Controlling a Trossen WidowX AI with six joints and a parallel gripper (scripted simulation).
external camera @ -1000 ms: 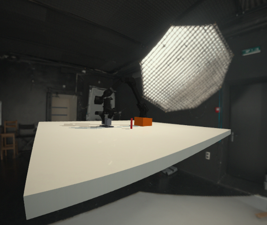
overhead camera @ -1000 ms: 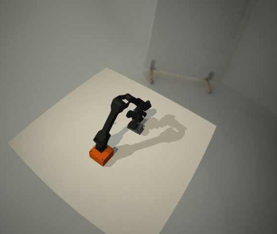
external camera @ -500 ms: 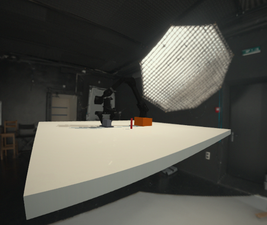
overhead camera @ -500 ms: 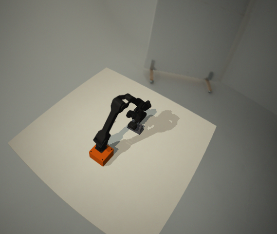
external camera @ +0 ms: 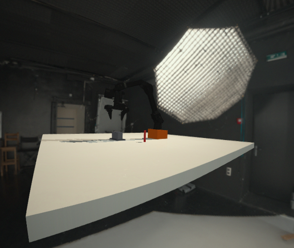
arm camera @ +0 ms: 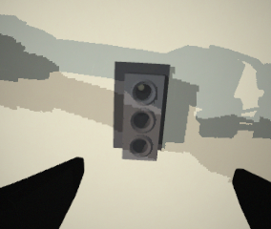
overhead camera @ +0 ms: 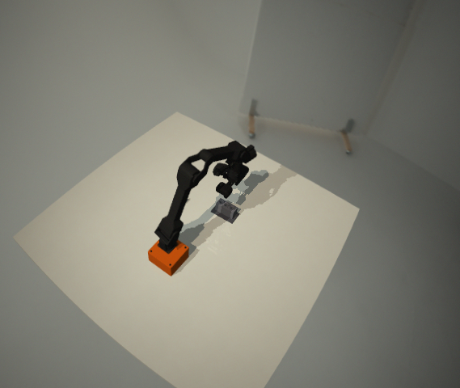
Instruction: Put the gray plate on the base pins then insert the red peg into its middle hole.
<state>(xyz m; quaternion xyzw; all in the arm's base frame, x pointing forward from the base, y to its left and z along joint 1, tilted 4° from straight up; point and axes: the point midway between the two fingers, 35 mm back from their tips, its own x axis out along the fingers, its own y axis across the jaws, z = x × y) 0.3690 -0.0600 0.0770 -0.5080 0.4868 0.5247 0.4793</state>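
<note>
My gripper tip is 13 cm past the red peg, 19 cm to the right of it and 11 cm above it. From my gripper tip the other things lie so: gray plate (1 cm behind, 10 cm below); dark flat base (1 cm behind, 14 cm below).
</note>
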